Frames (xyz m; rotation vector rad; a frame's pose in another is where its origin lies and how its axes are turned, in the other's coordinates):
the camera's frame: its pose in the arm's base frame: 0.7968 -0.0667 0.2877 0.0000 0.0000 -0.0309
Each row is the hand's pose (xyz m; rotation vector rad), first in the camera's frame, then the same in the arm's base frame.
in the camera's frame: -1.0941 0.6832 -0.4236 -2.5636 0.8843 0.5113
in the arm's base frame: -0.2757 0.6500 -0.1359 -2.5458 0.9224 0.5022
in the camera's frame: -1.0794 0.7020 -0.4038 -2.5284 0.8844 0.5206
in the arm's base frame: -0.2604 0.6683 -0.1161 -2.5106 0.9219 0.5109
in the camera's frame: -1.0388 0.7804 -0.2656 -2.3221 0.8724 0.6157
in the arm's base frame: -0.2174 0.7454 0.0221 -2.3043 0.9066 0.6027
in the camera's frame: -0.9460 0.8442 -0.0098 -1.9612 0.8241 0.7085
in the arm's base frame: -0.1227 0.8063 0.2779 -1.9444 0.8526 0.6903
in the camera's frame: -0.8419 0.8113 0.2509 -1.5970 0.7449 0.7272
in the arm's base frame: -0.0196 0.7702 0.5386 -1.5822 0.7680 0.7048
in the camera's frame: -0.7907 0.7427 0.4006 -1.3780 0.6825 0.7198
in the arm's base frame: 0.0294 0.7001 0.6883 -1.3647 0.7024 0.6953
